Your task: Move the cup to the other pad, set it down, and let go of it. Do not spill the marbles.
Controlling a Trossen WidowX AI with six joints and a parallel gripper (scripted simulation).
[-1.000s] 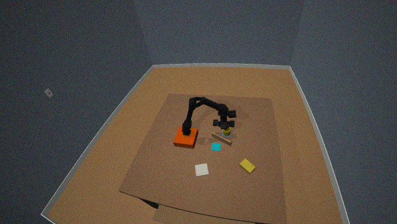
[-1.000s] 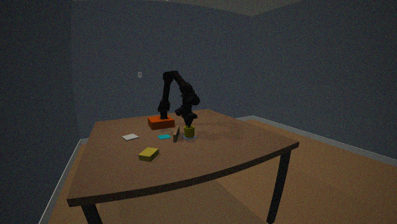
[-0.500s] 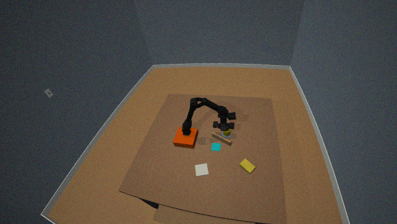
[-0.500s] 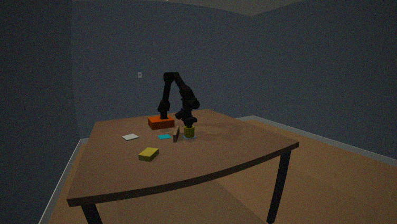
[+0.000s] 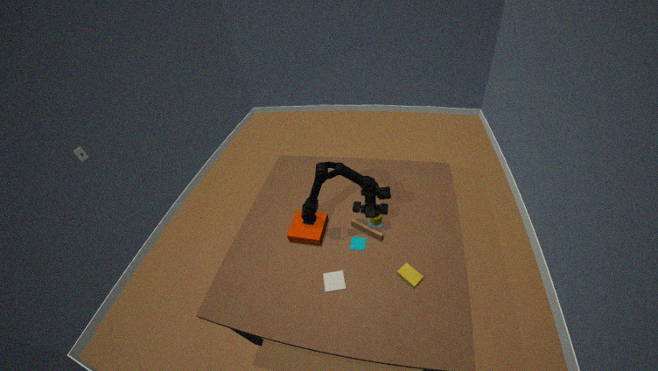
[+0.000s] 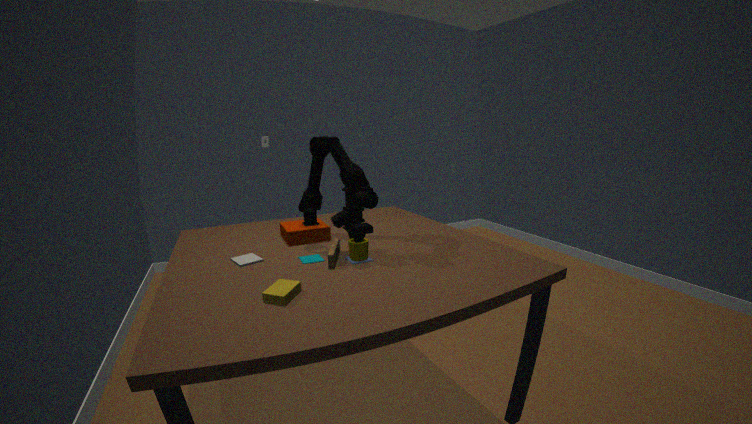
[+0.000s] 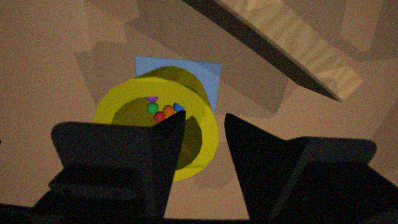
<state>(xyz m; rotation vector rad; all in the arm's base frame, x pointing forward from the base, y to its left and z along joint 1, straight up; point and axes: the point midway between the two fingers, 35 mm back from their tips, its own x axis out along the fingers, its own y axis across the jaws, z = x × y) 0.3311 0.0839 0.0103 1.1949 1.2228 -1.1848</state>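
My gripper tip is 5 cm past the cyan pad, 16 cm to the left of it and 5 cm above it. Round my gripper tip: yellow block 24 cm ahead, 31 cm to the right, 2 cm below; cup 3 cm ahead; wooden bar 1 cm behind, 8 cm to the right, 2 cm below.
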